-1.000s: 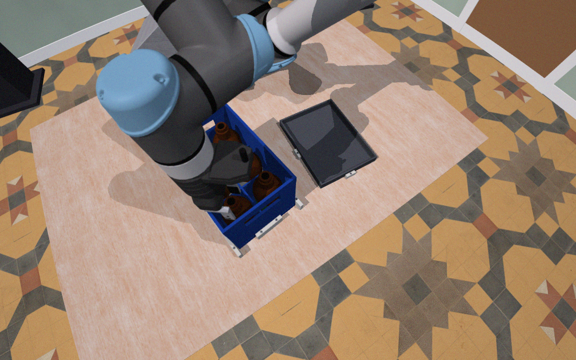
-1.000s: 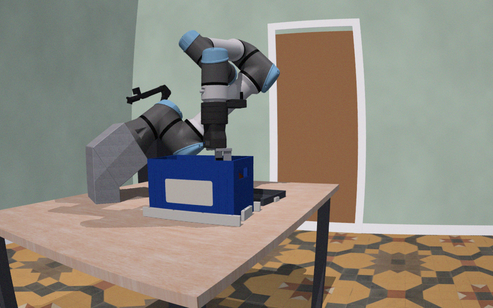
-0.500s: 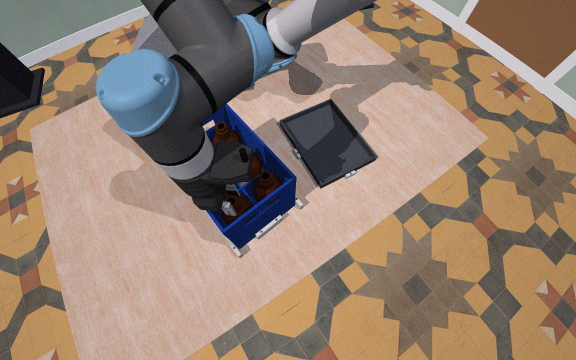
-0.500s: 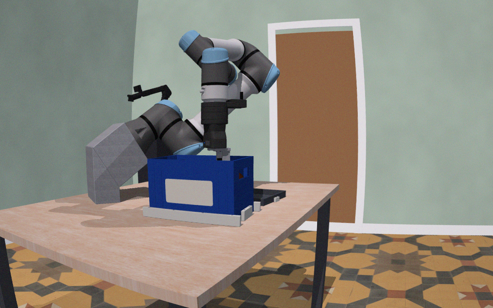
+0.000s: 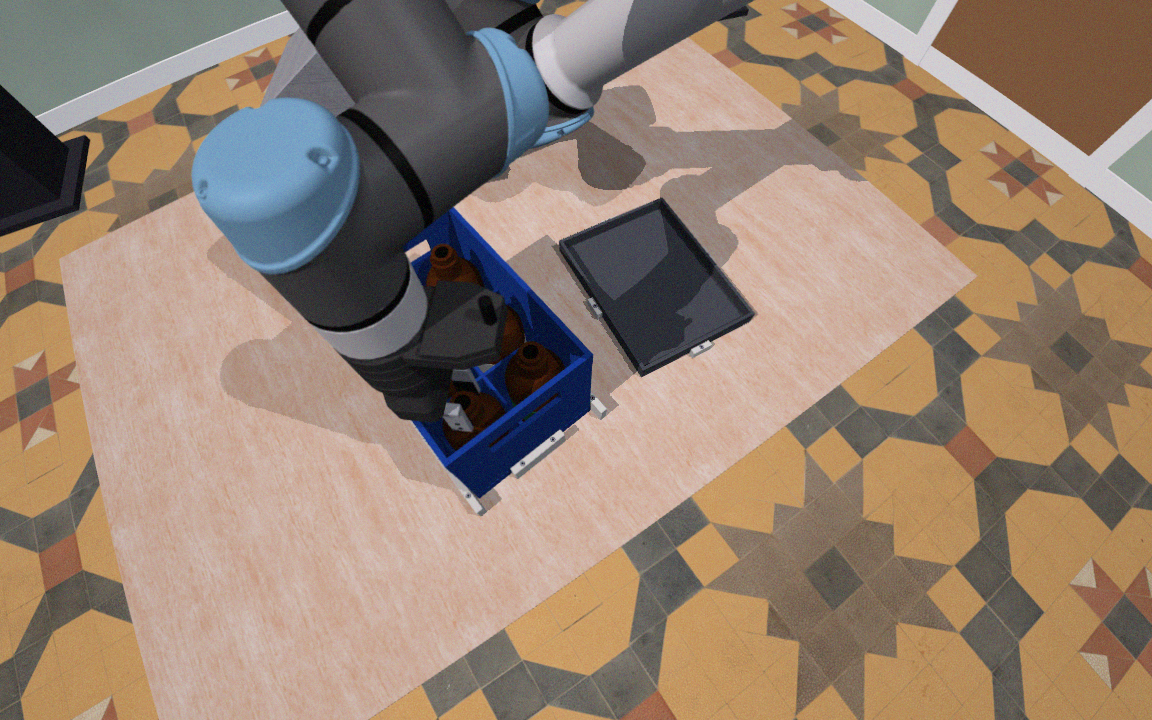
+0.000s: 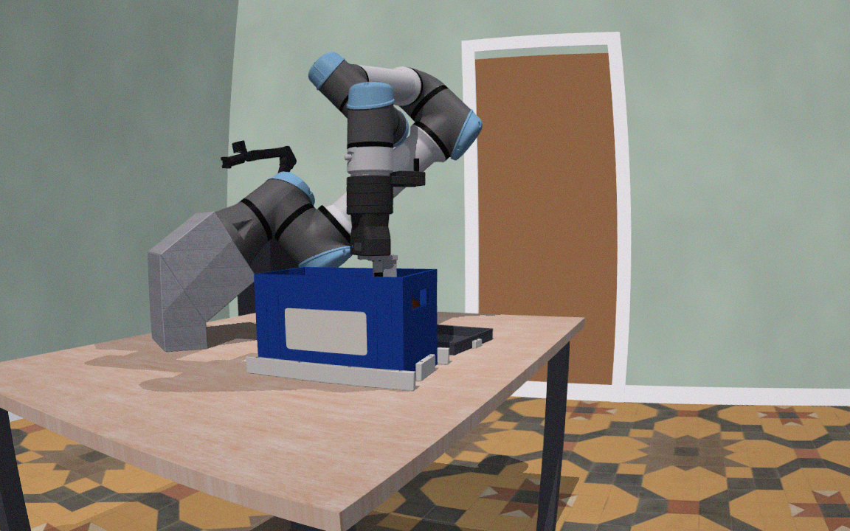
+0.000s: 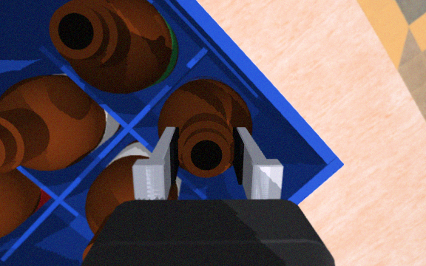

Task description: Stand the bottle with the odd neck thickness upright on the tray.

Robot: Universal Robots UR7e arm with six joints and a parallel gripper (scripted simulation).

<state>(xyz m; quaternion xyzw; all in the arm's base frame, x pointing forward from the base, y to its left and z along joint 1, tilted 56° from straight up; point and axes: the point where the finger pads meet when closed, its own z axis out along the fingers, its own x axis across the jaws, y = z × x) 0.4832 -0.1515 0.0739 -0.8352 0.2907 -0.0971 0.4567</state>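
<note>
The blue crate lies 10 cm behind my hand, 8 cm below it and 1 cm to the left of it. The rest, counted from my hand: glass bottle 19 cm behind, 7 cm below, 3 cm to the left; dark tray 31 cm to the left, 15 cm below, 15 cm behind.
</note>
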